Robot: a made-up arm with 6 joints. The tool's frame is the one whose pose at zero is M. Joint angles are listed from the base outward.
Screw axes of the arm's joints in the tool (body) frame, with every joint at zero. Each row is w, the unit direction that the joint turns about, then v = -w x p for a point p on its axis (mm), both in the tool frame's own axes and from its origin. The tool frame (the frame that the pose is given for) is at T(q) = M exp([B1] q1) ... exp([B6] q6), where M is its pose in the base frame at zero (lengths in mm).
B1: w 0 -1 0 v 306.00 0.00 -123.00
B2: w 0 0 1 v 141.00 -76.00 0.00
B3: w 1 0 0 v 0.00 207.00 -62.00
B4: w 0 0 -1 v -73.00 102.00 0.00
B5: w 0 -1 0 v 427.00 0.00 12.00
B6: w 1 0 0 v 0.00 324.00 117.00
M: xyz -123.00 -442.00 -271.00 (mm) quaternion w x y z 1 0 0 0
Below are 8 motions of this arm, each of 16 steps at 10 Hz.
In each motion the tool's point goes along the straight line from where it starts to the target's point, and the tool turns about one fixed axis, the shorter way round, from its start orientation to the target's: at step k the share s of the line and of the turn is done. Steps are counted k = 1, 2, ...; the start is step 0. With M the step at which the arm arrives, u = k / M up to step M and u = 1 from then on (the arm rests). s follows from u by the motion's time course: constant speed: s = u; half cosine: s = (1 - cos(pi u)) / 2; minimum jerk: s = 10 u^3 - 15 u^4 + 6 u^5.
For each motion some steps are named. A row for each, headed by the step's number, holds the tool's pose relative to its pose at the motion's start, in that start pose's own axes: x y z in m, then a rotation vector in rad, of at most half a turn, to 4 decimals.
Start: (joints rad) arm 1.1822 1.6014 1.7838 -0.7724 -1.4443 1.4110
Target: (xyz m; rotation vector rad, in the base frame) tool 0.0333 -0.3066 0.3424 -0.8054 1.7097 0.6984
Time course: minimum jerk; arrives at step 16
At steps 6, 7, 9, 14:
6: 0.0051 0.0775 0.0007 0.0104 -0.0302 -0.1443
7: 0.0072 0.1081 0.0009 0.0145 -0.0422 -0.2014
9: 0.0115 0.1734 0.0015 0.0232 -0.0677 -0.3230
14: 0.0184 0.2769 0.0024 0.0371 -0.1081 -0.5159

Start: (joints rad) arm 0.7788 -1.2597 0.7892 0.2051 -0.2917 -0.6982
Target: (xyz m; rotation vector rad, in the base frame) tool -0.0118 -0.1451 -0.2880 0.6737 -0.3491 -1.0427
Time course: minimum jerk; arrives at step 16
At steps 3, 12, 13, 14, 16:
3: -0.0008 0.0003 0.0094 -0.0059 0.0011 -0.0022
12: -0.0150 0.0057 0.1734 -0.1089 0.0209 -0.0408
13: -0.0159 0.0061 0.1840 -0.1156 0.0222 -0.0433
14: -0.0164 0.0063 0.1903 -0.1196 0.0230 -0.0448
16: -0.0167 0.0064 0.1934 -0.1215 0.0233 -0.0455

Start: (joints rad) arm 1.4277 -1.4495 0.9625 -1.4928 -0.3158 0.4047
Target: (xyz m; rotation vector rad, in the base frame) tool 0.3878 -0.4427 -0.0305 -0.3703 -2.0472 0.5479
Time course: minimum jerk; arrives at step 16
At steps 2, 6, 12, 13, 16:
2: 0.0011 -0.0034 -0.0005 -0.0042 0.0013 0.0075
6: 0.0180 -0.0577 -0.0094 -0.0713 0.0218 0.1287
12: 0.0586 -0.1878 -0.0305 -0.2322 0.0710 0.4193
13: 0.0622 -0.1993 -0.0324 -0.2464 0.0754 0.4450
16: 0.0654 -0.2095 -0.0340 -0.2590 0.0792 0.4678

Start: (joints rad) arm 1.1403 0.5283 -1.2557 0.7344 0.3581 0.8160
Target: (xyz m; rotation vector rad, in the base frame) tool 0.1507 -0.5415 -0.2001 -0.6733 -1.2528 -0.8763
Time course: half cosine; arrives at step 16
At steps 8, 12, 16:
8: -0.1233 -0.0844 0.0679 -0.3822 0.4324 -0.1302
12: -0.2105 -0.1441 0.1159 -0.6525 0.7382 -0.2222
16: -0.2466 -0.1688 0.1358 -0.7645 0.8649 -0.2604

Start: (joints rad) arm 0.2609 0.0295 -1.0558 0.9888 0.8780 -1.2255
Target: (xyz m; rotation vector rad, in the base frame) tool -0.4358 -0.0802 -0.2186 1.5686 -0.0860 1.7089
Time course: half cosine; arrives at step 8
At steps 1, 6, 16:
1: -0.0063 -0.0180 0.0132 -0.0516 0.0008 -0.0037
6: -0.1407 -0.4036 0.2964 -1.1580 0.0178 -0.0823
16: -0.1648 -0.4729 0.3473 -1.3567 0.0209 -0.0964

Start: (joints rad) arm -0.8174 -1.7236 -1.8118 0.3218 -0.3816 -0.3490
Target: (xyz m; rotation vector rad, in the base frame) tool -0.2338 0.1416 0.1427 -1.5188 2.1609 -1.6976
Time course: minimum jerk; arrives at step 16
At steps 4, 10, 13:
4: -0.0156 0.0090 -0.0002 0.0501 0.0297 0.0490
10: -0.1093 0.0632 -0.0014 0.3509 0.2079 0.3434
13: -0.1435 0.0830 -0.0019 0.4605 0.2728 0.4507

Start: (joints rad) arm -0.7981 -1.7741 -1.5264 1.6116 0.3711 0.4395
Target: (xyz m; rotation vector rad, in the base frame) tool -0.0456 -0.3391 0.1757 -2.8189 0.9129 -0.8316
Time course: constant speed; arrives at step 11
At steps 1, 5, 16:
1: 0.0164 0.0003 0.0045 -0.0266 0.0175 0.0507
5: 0.0819 0.0016 0.0226 -0.1332 0.0874 0.2537
16: 0.1803 0.0035 0.0497 -0.2930 0.1922 0.5580

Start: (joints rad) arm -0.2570 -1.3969 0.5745 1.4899 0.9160 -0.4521
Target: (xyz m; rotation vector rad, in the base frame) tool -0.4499 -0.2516 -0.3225 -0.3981 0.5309 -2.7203
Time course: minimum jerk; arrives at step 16
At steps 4, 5, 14, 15, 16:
4: -0.0046 0.0150 -0.0143 0.0104 0.0301 0.0294
5: -0.0081 0.0261 -0.0249 0.0182 0.0524 0.0511
14: -0.0442 0.1425 -0.1359 0.0992 0.2863 0.2792
15: -0.0448 0.1445 -0.1378 0.1006 0.2904 0.2832
16: -0.0449 0.1448 -0.1381 0.1008 0.2910 0.2838

